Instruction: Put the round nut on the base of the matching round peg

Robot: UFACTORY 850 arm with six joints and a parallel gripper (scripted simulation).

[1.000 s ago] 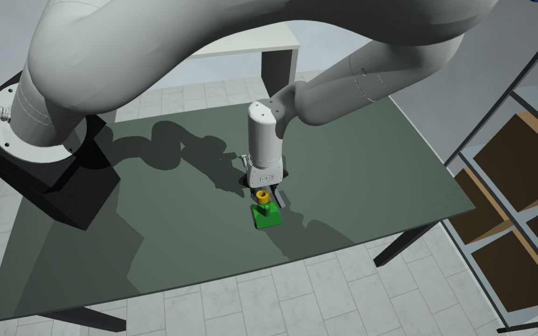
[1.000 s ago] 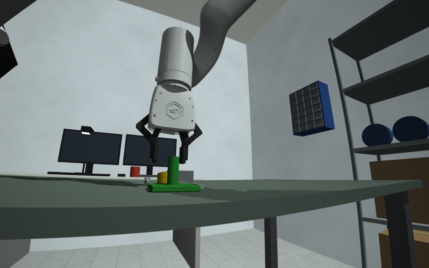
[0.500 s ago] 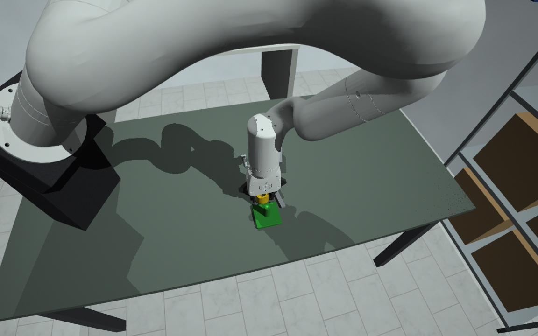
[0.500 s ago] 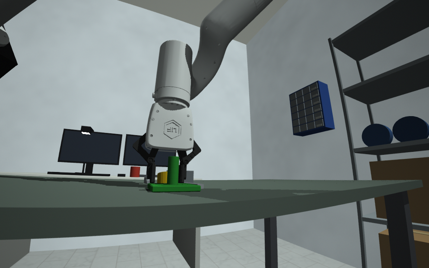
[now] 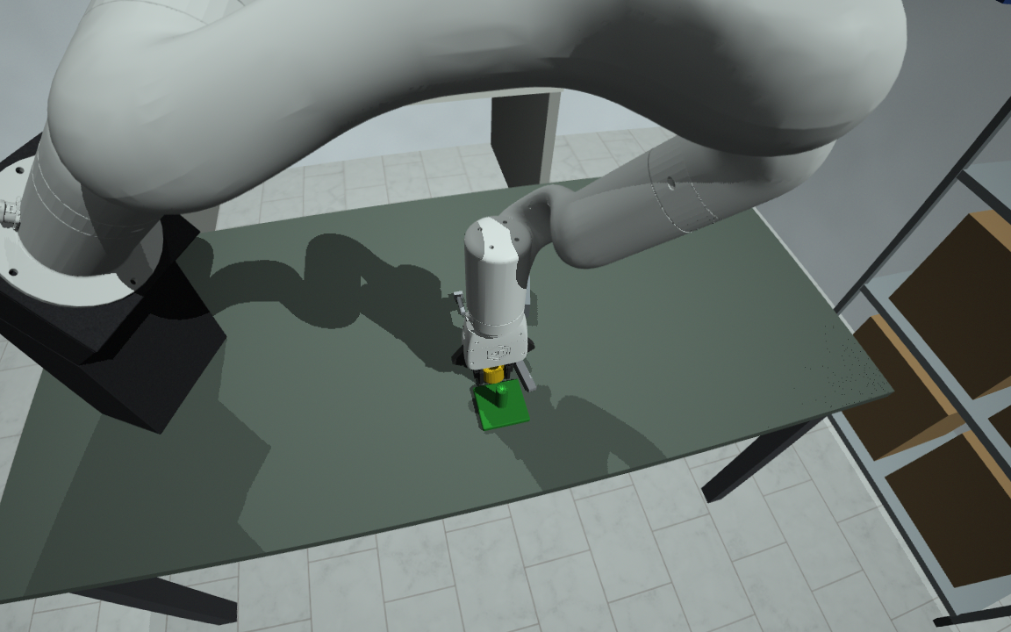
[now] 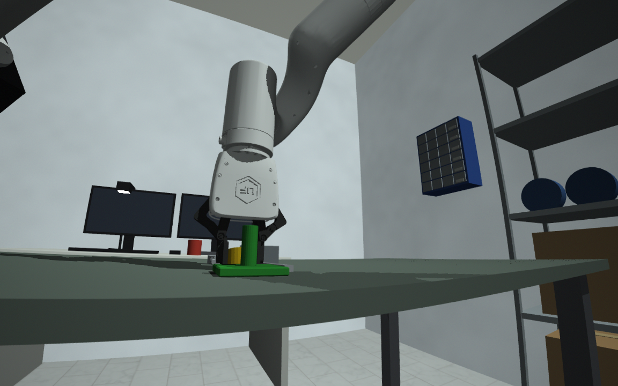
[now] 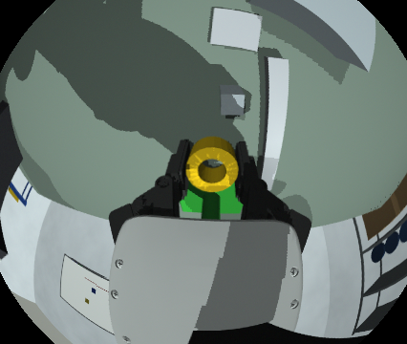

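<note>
Now: the grey bar 5 cm ahead of my hand and 2 cm below it. Also, from my hand: grey bolt (4 cm ahead, 17 cm to the left, 1 cm below); then grey block (12 cm ahead, 12 cm to the left); then small grey cube (3 cm ahead, 5 cm to the left, 1 cm below).
</note>
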